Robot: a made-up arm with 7 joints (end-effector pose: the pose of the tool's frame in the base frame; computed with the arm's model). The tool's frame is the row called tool.
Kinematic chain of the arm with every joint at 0, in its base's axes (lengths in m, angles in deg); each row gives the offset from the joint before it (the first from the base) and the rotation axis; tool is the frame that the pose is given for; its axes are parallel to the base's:
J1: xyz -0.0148 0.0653 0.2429 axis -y
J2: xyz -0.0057 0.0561 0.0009 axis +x
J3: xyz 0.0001 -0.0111 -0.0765 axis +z
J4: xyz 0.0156 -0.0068 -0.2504 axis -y
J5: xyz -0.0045 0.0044 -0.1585 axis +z
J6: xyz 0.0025 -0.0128 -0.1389 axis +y
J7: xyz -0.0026 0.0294 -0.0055 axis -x
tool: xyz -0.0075 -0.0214 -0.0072
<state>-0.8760 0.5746 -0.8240 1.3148 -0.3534 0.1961 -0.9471</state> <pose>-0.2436 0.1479 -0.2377 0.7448 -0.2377 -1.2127</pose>
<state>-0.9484 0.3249 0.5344 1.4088 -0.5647 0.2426 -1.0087</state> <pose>-0.1107 0.4068 -0.1608 1.8238 0.0958 -0.5163</pose>
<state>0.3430 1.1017 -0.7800 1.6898 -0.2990 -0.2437 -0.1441</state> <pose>0.3163 0.2762 -0.0143 1.4613 -0.2677 -2.2056</pose>
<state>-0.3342 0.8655 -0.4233 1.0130 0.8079 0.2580 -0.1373</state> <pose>0.0707 0.4137 -0.2374 0.3606 -0.2939 -0.0706</pose>
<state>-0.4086 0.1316 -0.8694 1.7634 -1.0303 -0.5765 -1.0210</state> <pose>0.0607 -0.1115 -0.1023 2.9116 -0.7312 -3.0959</pose>
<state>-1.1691 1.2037 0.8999 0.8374 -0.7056 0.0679 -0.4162</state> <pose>0.0174 0.6980 0.1009 1.6145 0.7760 -0.7217</pose>
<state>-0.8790 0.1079 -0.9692 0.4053 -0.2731 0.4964 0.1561</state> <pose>-0.4534 0.0756 -0.1954 -0.9119 0.4117 -1.4973</pose>
